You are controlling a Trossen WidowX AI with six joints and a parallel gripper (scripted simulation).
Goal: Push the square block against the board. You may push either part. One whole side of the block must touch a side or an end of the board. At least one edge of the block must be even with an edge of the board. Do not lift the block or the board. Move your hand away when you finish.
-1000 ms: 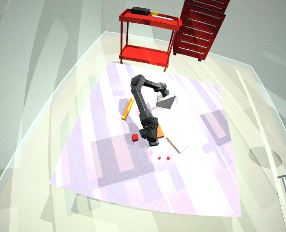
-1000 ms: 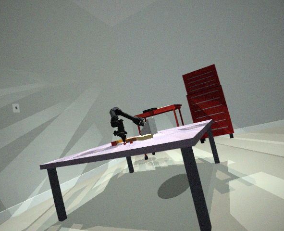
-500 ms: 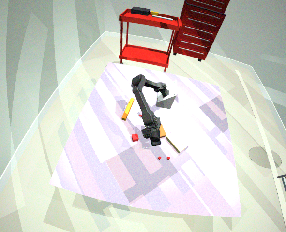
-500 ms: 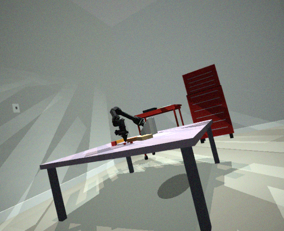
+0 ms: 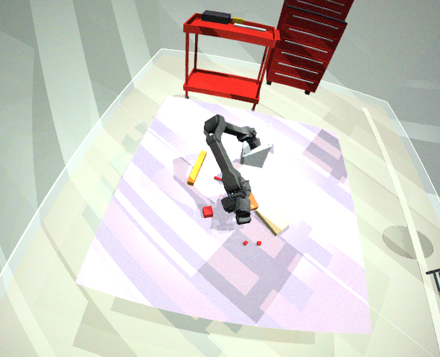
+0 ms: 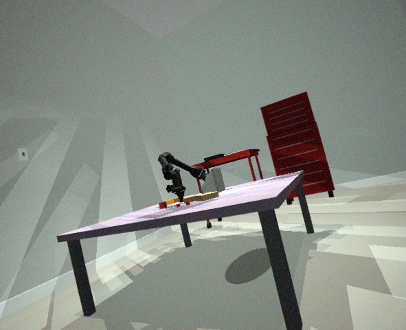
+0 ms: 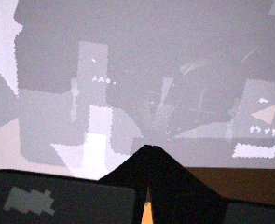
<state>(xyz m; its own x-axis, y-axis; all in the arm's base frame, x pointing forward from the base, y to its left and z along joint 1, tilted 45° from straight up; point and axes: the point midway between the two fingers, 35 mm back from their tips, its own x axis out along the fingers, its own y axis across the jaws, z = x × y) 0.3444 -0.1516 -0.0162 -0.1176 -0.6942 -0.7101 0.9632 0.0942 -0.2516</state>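
Right now my gripper tip is 6 cm past the orange square block, 5 cm to the right of it and 1 cm below it. The rest, counted from my gripper tip: cream board (18 cm to the left, 2 cm ahead, 1 cm above); then red cube (13 cm to the right, 1 cm ahead, 1 cm above); then thin red stick (18 cm behind, 7 cm to the right).
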